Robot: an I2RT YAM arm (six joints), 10 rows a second.
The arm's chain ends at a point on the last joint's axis. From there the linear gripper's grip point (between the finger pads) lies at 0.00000 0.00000 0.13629 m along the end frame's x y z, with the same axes.
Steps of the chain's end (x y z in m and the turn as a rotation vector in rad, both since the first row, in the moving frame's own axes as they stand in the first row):
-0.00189 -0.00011 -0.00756 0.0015 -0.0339 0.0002
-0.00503 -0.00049 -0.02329 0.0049 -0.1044 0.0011
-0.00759 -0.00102 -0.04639 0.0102 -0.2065 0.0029
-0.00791 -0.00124 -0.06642 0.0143 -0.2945 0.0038
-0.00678 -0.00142 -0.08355 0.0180 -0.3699 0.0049
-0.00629 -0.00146 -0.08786 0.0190 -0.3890 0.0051
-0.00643 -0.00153 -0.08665 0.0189 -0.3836 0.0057
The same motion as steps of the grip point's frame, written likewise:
-0.00651 -0.00031 -0.00764 0.0015 -0.0339 0.0002
-0.01923 -0.00116 -0.02403 0.0049 -0.1044 0.0011
-0.03553 -0.00244 -0.04929 0.0102 -0.2065 0.0029
-0.04746 -0.00324 -0.07230 0.0143 -0.2945 0.0038
-0.05604 -0.00394 -0.09279 0.0180 -0.3699 0.0049
-0.05797 -0.00412 -0.09807 0.0190 -0.3890 0.0051
-0.05743 -0.00419 -0.09658 0.0189 -0.3836 0.0057

